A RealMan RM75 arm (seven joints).
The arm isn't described. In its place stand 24 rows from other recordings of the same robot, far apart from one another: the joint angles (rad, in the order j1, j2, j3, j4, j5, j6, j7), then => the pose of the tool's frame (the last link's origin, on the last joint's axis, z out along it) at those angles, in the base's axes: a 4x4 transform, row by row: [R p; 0 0 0 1], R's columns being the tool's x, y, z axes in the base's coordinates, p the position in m.
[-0.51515, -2.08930, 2.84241, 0.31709, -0.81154, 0.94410, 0.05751] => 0.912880 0.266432 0.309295 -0.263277; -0.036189 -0.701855 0.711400 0.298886; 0.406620 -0.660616 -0.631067 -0.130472; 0 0 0 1
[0.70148, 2.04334, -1.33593, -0.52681, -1.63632, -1.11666, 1.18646] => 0.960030 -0.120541 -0.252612 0.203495; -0.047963 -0.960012 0.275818 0.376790; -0.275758 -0.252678 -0.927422 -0.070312; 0 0 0 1
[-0.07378, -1.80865, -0.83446, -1.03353, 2.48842, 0.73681, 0.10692] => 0.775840 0.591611 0.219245 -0.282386; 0.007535 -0.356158 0.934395 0.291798; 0.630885 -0.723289 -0.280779 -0.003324; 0 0 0 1
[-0.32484, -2.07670, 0.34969, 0.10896, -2.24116, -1.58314, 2.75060] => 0.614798 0.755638 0.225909 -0.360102; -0.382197 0.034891 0.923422 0.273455; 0.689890 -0.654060 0.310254 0.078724; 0 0 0 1
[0.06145, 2.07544, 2.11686, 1.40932, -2.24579, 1.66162, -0.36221] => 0.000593 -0.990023 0.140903 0.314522; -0.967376 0.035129 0.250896 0.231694; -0.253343 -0.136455 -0.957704 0.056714; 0 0 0 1
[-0.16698, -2.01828, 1.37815, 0.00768, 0.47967, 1.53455, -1.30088] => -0.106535 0.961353 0.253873 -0.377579; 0.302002 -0.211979 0.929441 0.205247; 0.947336 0.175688 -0.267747 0.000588; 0 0 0 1
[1.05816, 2.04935, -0.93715, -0.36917, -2.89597, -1.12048, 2.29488] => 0.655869 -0.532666 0.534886 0.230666; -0.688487 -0.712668 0.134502 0.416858; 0.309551 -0.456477 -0.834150 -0.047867; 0 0 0 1
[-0.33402, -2.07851, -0.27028, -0.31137, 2.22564, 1.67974, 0.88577] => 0.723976 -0.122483 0.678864 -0.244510; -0.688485 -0.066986 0.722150 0.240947; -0.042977 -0.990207 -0.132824 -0.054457; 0 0 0 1
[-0.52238, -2.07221, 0.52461, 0.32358, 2.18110, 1.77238, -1.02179] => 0.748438 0.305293 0.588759 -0.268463; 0.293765 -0.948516 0.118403 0.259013; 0.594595 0.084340 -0.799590 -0.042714; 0 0 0 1
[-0.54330, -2.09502, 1.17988, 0.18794, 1.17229, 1.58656, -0.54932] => 0.656225 0.187875 0.730802 -0.225009; -0.159052 -0.912307 0.377357 0.296160; 0.737612 -0.363867 -0.568796 -0.059865; 0 0 0 1
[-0.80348, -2.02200, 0.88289, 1.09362, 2.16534, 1.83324, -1.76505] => 0.981790 0.113021 0.152693 -0.130317; 0.108061 -0.993322 0.040429 0.371338; 0.156243 -0.023192 -0.987446 0.051210; 0 0 0 1
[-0.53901, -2.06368, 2.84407, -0.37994, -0.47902, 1.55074, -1.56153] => 0.236919 0.906949 0.348301 -0.332804; 0.702004 -0.407645 0.583965 0.286530; 0.671610 0.106156 -0.733261 -0.012903; 0 0 0 1
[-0.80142, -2.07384, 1.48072, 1.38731, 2.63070, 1.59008, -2.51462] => 0.860450 0.243358 -0.447664 -0.102361; 0.389710 -0.880315 0.270503 0.373674; -0.328256 -0.407213 -0.852306 -0.007848; 0 0 0 1
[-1.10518, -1.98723, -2.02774, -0.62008, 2.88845, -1.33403, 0.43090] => 0.527702 0.578818 -0.621692 -0.176737; 0.826379 -0.519173 0.218075 0.448889; -0.196540 -0.628832 -0.752292 0.008726; 0 0 0 1
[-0.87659, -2.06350, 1.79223, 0.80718, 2.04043, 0.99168, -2.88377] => 0.570254 0.804868 -0.164312 -0.126002; 0.821068 -0.552215 0.144588 0.375075; 0.025638 -0.217363 -0.975754 -0.119144; 0 0 0 1
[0.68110, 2.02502, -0.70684, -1.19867, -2.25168, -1.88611, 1.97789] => 0.876859 -0.462576 -0.130924 0.183878; -0.435007 -0.879379 0.193549 0.355716; -0.204663 -0.112762 -0.972316 0.088335; 0 0 0 1
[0.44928, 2.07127, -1.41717, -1.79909, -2.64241, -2.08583, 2.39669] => 0.724555 -0.369109 0.582047 0.174304; -0.463262 -0.886098 0.014762 0.270170; 0.510302 -0.280336 -0.813021 0.050853; 0 0 0 1
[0.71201, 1.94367, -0.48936, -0.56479, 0.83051, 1.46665, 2.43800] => -0.070079 0.982773 -0.171017 0.273765; 0.910648 0.133008 0.391190 0.383642; 0.407197 -0.128322 -0.904281 0.044795; 0 0 0 1
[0.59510, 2.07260, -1.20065, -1.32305, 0.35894, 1.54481, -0.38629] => 0.496020 -0.680679 0.539111 0.223810; -0.868041 -0.404187 0.288336 0.369680; 0.021637 -0.610991 -0.791342 0.043208; 0 0 0 1
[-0.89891, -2.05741, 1.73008, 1.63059, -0.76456, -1.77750, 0.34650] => 0.892508 0.171208 -0.417274 -0.022372; 0.229778 -0.968691 0.094017 0.298621; -0.388113 -0.179791 -0.903904 -0.032898; 0 0 0 1
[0.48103, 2.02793, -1.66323, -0.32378, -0.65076, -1.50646, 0.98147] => 0.493928 -0.446138 -0.746322 0.221354; -0.177143 -0.891962 0.415962 0.306562; -0.851267 -0.073250 -0.519595 -0.040721; 0 0 0 1
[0.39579, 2.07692, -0.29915, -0.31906, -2.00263, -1.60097, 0.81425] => 0.706128 -0.502415 -0.498962 0.316337; -0.134882 -0.787201 0.601765 0.269894; -0.695119 -0.357623 -0.623631 -0.015023; 0 0 0 1
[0.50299, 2.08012, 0.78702, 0.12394, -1.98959, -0.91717, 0.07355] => 0.691578 -0.706695 0.149339 0.360042; -0.154830 0.056907 0.986301 0.349274; -0.705513 -0.705226 -0.070062 -0.012020; 0 0 0 1
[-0.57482, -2.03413, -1.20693, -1.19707, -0.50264, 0.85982, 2.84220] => 0.523556 0.776139 -0.351422 -0.174940; 0.812714 -0.331164 0.479402 0.367266; 0.255705 -0.536599 -0.804162 -0.086222; 0 0 0 1
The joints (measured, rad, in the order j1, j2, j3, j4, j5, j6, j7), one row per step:
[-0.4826, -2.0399, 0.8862, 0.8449, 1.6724, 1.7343, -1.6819]
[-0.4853, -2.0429, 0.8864, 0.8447, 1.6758, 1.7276, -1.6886]
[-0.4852, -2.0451, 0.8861, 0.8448, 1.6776, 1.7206, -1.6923]
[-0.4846, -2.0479, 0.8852, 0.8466, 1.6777, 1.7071, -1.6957]
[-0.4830, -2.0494, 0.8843, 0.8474, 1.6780, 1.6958, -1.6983]
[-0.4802, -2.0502, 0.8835, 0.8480, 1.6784, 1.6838, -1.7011]
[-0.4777, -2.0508, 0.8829, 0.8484, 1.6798, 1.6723, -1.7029]
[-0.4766, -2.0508, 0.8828, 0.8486, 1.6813, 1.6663, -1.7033]
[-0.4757, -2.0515, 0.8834, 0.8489, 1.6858, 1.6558, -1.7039]
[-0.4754, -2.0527, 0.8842, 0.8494, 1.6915, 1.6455, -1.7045]
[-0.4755, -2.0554, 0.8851, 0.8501, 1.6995, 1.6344, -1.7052]
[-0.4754, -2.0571, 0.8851, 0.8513, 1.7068, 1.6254, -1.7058]
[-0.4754, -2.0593, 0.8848, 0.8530, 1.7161, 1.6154, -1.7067]
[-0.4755, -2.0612, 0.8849, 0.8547, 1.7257, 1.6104, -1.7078]
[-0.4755, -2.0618, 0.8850, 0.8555, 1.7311, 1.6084, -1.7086]
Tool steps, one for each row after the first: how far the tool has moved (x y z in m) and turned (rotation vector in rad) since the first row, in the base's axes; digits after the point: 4 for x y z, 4 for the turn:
[0.0007, 0.0010, -0.0014, -0.0024, 0.0007, 0.0072]
[0.0005, 0.0017, -0.0022, -0.0011, 0.0013, 0.0149]
[0.0003, 0.0033, -0.0028, 0.0071, 0.0021, 0.0259]
[-0.0006, 0.0044, -0.0030, 0.0140, 0.0034, 0.0366]
[-0.0020, 0.0054, -0.0030, 0.0215, 0.0055, 0.0493]
[-0.0035, 0.0063, -0.0032, 0.0285, 0.0088, 0.0607]
[-0.0044, 0.0069, -0.0032, 0.0322, 0.0117, 0.0660]
[-0.0055, 0.0078, -0.0038, 0.0369, 0.0181, 0.0740]
[-0.0065, 0.0087, -0.0048, 0.0407, 0.0254, 0.0811]
[-0.0073, 0.0096, -0.0064, 0.0435, 0.0337, 0.0884]
[-0.0082, 0.0104, -0.0074, 0.0466, 0.0416, 0.0945]
[-0.0092, 0.0112, -0.0085, 0.0498, 0.0511, 0.1012]
[-0.0099, 0.0114, -0.0097, 0.0491, 0.0599, 0.1047]
[-0.0104, 0.0114, -0.0103, 0.0481, 0.0649, 0.1064]

